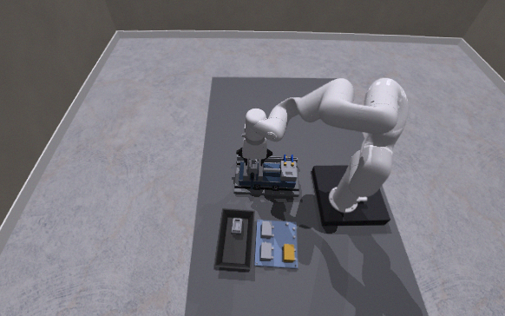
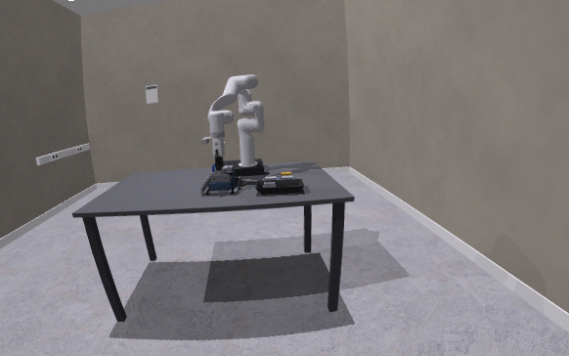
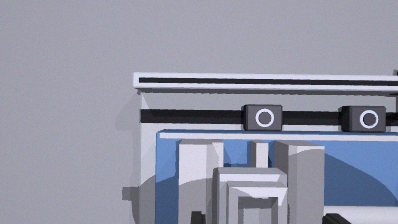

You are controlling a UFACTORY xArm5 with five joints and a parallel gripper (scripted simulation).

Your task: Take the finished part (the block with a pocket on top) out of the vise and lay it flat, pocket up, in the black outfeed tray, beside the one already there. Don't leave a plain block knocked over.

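The blue vise lies 6 cm behind my hand, 1 cm to the left of it and 10 cm below it. Also, from my hand: blue plate: 9 cm behind, 32 cm to the left, 13 cm below; then brass block: 13 cm behind, 37 cm to the left, 11 cm below; then grey control box: 16 cm behind, 1 cm to the left, 6 cm below.
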